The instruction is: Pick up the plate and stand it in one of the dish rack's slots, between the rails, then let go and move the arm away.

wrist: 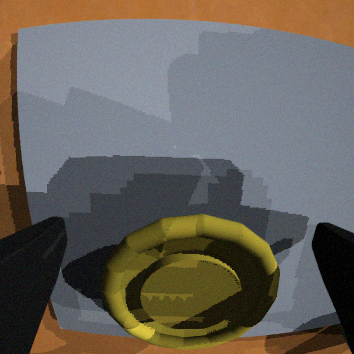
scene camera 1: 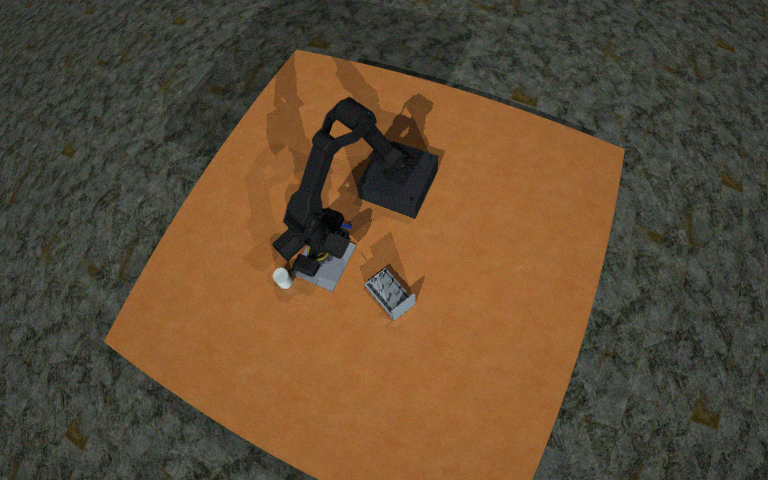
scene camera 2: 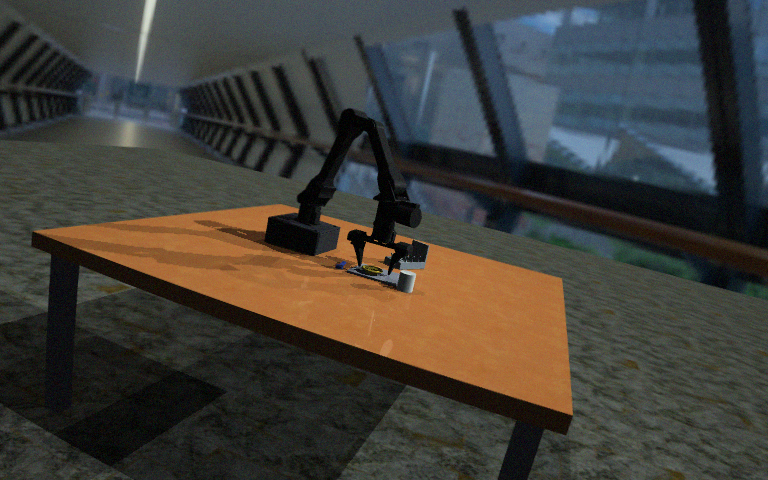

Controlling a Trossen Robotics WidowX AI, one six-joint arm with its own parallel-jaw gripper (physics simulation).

Labels:
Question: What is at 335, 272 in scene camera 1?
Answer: A grey mat.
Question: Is my gripper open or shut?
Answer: Open.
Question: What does the yellow plate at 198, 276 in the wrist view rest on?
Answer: A grey mat.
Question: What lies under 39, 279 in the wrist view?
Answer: My gripper.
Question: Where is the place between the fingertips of my gripper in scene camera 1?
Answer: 325, 253

